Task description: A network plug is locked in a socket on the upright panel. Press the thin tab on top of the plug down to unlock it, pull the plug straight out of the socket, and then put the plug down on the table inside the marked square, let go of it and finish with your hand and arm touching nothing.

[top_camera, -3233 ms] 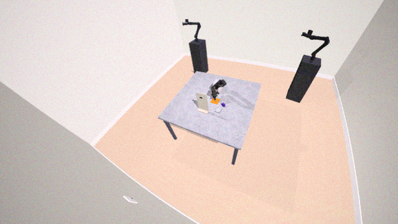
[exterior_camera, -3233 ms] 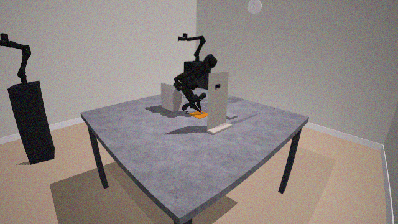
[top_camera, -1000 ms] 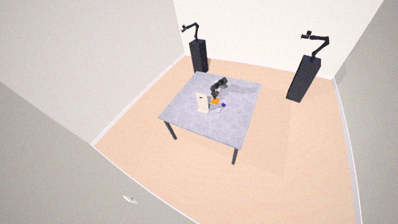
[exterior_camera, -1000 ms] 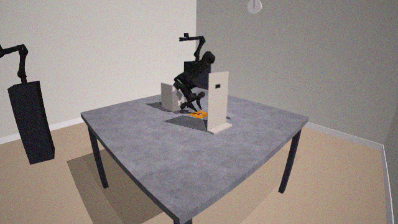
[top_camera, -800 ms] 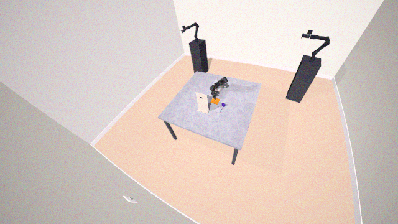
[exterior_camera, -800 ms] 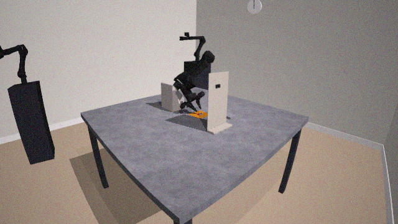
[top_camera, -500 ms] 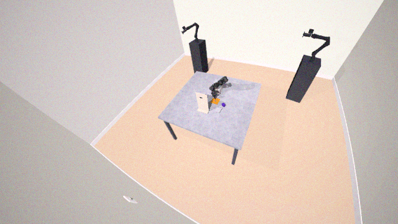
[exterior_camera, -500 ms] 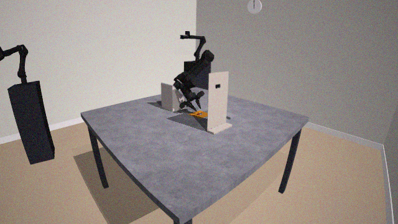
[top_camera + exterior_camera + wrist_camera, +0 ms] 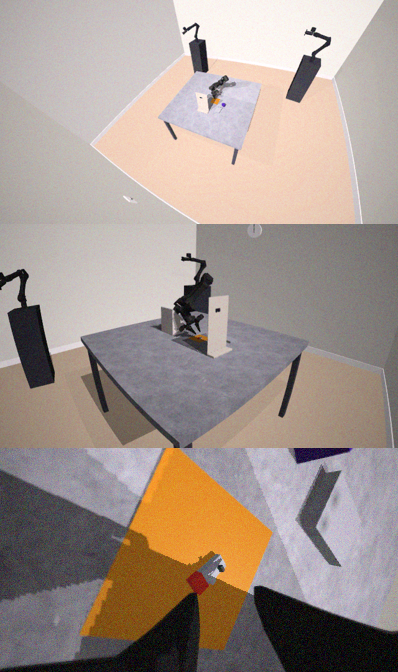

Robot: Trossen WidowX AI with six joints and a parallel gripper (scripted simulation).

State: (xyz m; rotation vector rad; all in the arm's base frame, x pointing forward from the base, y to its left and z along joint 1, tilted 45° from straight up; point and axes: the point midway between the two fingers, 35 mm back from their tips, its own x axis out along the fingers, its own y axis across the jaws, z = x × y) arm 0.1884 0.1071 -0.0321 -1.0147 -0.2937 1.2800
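My gripper tip is 10 mm short of the network plug, 10 mm to the right of it and 30 mm above it. Round my gripper tip: flat pale plate: 150 mm ahead, 150 mm to the left, 30 mm below; purple object: 40 mm ahead, 170 mm to the left, 20 mm below; orange marked square: 10 mm ahead, 10 mm to the left, 40 mm below.
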